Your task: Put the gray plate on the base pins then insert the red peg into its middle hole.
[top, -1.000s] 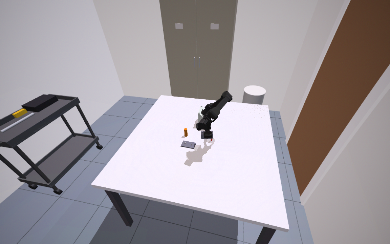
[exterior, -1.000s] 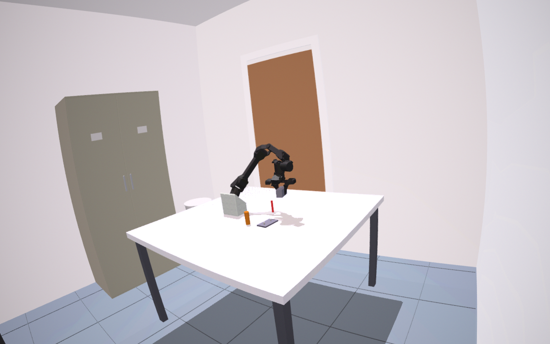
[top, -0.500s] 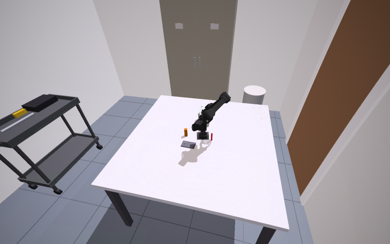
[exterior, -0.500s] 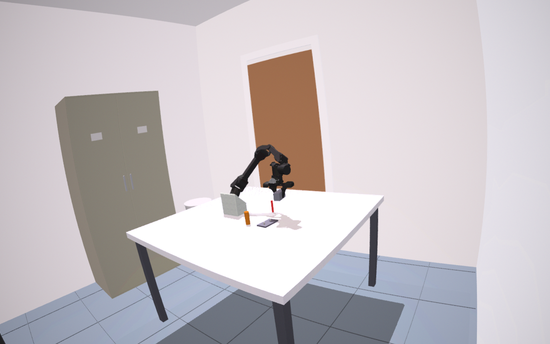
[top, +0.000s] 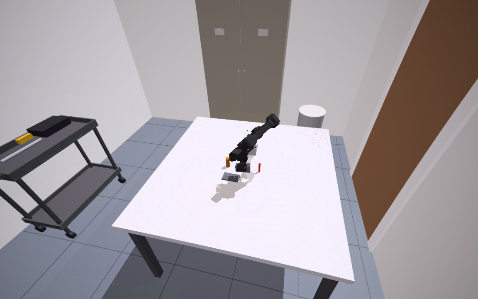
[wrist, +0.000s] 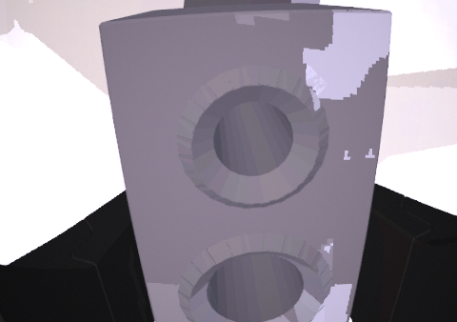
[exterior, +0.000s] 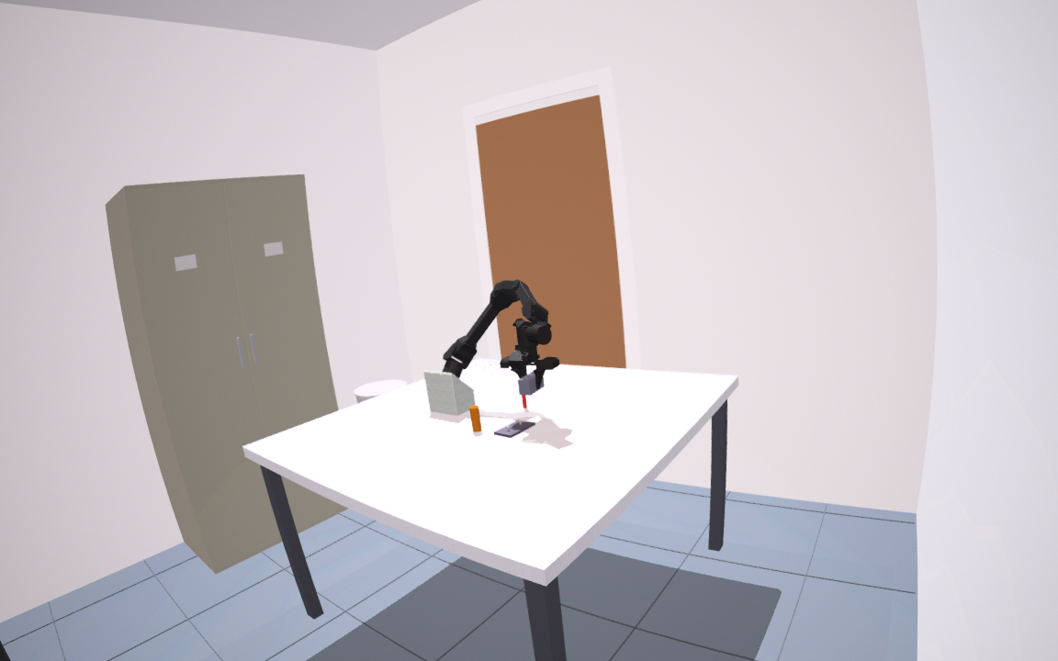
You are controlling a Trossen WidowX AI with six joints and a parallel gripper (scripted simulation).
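The base lies 100 mm below my gripper tip, 90 mm to the right of it and 10 mm behind it. The rest, counted from my gripper tip: gray plate: 30 mm above; then orange cylinder: 140 mm to the right, 130 mm behind, 70 mm below; then red peg: 110 mm behind, 100 mm to the left, 70 mm below.
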